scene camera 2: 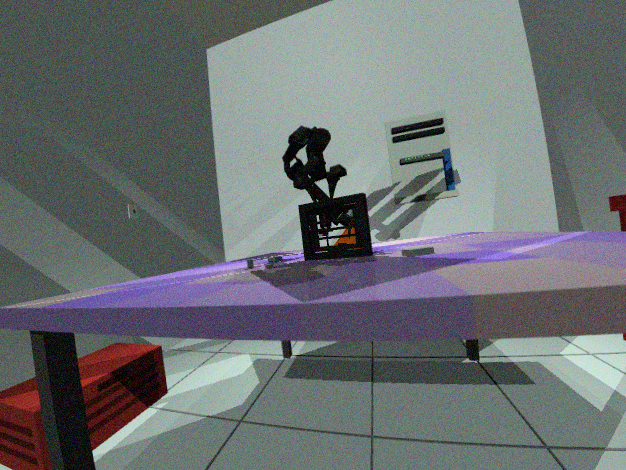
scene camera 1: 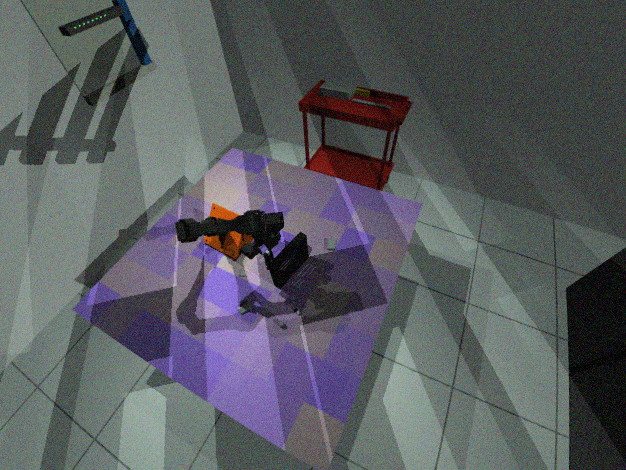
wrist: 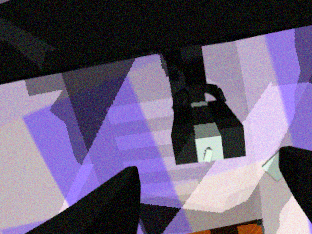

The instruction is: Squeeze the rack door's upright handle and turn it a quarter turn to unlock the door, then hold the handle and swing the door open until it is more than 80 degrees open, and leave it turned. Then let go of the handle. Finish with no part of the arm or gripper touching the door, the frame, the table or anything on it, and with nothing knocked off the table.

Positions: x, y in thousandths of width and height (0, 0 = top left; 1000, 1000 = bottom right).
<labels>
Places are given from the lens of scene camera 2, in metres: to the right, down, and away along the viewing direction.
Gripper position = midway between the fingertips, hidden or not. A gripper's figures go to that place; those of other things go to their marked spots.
gripper (scene camera 2: 517, 429): 0.04, -0.12, 0.77
black rack (scene camera 2: 507, 495): 0.01, -0.01, 0.72
</labels>
